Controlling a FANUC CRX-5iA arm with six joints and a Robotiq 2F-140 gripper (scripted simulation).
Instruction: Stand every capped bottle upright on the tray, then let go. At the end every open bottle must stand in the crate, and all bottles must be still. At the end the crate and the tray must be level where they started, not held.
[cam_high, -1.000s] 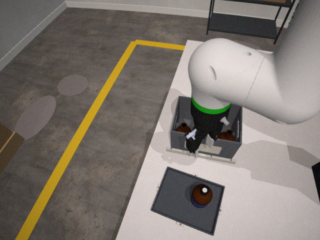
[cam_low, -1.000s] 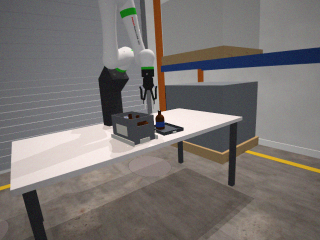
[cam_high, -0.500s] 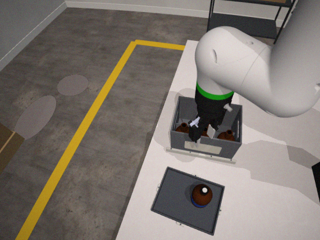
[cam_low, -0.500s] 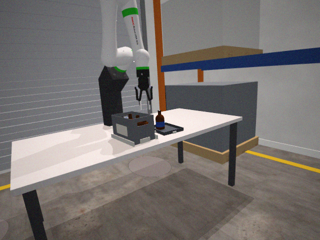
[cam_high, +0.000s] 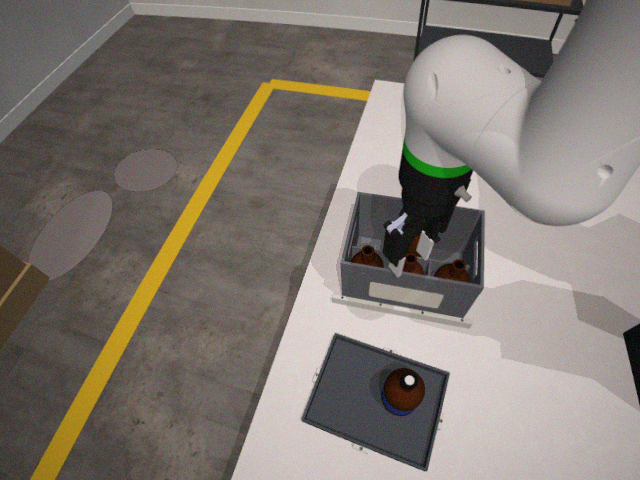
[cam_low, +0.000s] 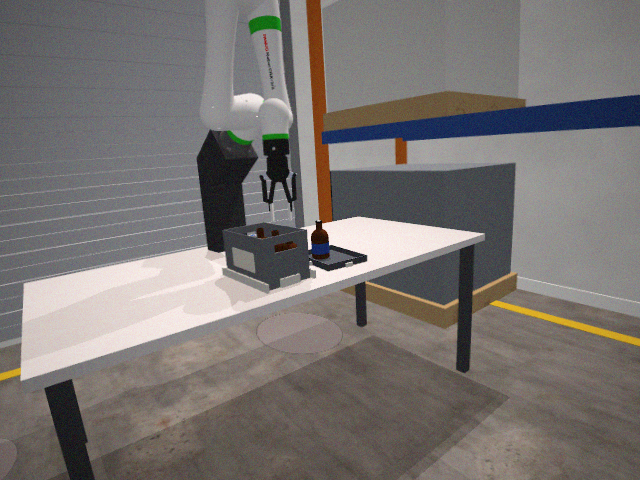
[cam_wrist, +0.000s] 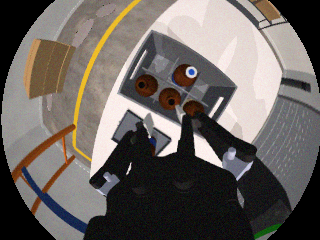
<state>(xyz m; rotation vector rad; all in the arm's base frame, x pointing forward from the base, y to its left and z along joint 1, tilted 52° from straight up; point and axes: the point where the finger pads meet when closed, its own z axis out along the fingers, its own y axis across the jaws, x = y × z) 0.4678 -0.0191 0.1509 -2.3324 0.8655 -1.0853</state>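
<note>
My gripper is now 14 cm above the grey crate, 8 cm to the left of it and 1 cm short of it. Round my hand: flat tray: 21 cm to the left, 21 cm below, 3 cm behind.
</note>
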